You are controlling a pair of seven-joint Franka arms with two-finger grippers.
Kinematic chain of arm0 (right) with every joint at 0, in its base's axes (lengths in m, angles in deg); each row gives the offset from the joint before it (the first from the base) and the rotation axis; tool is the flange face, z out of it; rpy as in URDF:
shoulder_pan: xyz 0 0 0.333 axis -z
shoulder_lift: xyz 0 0 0 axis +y
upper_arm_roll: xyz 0 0 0.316 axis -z
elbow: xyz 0.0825 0 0 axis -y
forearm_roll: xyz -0.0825 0 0.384 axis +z
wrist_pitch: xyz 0 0 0 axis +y
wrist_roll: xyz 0.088 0 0 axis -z
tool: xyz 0 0 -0.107 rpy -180 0 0
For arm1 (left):
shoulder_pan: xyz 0 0 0.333 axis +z
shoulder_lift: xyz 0 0 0 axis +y
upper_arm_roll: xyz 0 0 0.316 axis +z
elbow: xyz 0.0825 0 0 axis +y
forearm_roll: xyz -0.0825 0 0.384 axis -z
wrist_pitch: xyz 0 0 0 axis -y
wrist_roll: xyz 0.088 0 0 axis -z
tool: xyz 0 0 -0.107 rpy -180 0 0
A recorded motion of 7 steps. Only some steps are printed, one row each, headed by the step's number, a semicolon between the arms.
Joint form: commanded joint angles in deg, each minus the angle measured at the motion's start. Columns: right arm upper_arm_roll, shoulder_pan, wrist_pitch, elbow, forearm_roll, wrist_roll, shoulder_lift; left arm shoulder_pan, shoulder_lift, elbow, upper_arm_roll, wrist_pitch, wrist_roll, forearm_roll.
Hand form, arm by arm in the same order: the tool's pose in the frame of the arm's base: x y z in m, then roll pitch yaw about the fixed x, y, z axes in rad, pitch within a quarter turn. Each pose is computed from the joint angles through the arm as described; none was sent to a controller.
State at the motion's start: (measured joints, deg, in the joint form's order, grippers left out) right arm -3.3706 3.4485 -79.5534 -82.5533 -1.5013 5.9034 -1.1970; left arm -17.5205 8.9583 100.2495 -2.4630 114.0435 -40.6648 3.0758
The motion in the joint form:
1: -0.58 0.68 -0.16 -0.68 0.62 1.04 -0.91; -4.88 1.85 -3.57 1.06 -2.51 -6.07 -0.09
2: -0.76 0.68 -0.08 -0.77 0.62 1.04 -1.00; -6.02 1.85 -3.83 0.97 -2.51 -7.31 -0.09
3: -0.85 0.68 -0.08 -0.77 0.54 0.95 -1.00; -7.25 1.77 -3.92 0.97 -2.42 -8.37 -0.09
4: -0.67 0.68 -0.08 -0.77 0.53 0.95 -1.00; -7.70 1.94 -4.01 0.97 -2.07 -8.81 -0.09
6: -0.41 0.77 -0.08 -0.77 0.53 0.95 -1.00; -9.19 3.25 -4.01 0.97 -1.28 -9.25 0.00
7: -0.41 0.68 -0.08 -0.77 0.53 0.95 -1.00; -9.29 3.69 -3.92 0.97 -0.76 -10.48 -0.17
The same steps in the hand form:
1: 0.5229 -0.0026 0.6834 3.1210 0.0224 -0.1272; 0.5724 -0.2552 0.4908 3.0533 -0.0085 0.4186
2: 0.5222 -0.0009 0.6834 3.1206 0.0238 -0.1241; 0.5673 -0.2676 0.4930 3.0495 -0.0093 0.4188
3: 0.5222 -0.0002 0.6834 3.1192 0.0236 -0.1212; 0.5616 -0.2798 0.4948 3.0459 -0.0106 0.4159
4: 0.5222 -0.0019 0.6834 3.1192 0.0236 -0.1243; 0.5606 -0.2847 0.4943 3.0422 -0.0129 0.4160
6: 0.5222 -0.0052 0.6834 3.1193 0.0236 -0.1304; 0.5573 -0.3015 0.4812 3.0480 -0.0049 0.3989
7: 0.5222 -0.0044 0.6834 3.1193 0.0236 -0.1289; 0.5585 -0.3031 0.4765 3.0498 -0.0050 0.4180

